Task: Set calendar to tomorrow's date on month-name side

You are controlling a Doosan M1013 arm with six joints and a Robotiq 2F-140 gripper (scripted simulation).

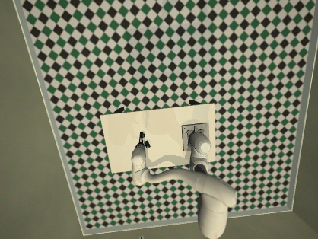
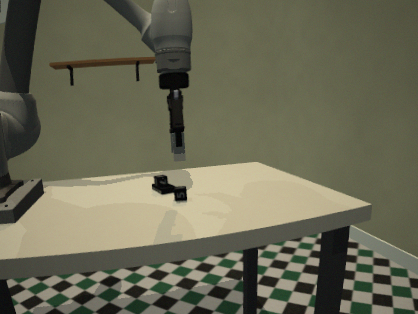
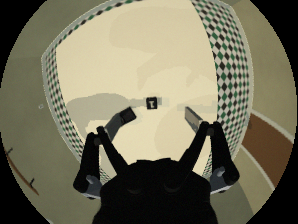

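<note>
Right now my hand is 110 mm above the black calendar cube. From my hand the other things lie so: calendar tray (30 mm behind, 110 mm to the left, 120 mm below).
</note>
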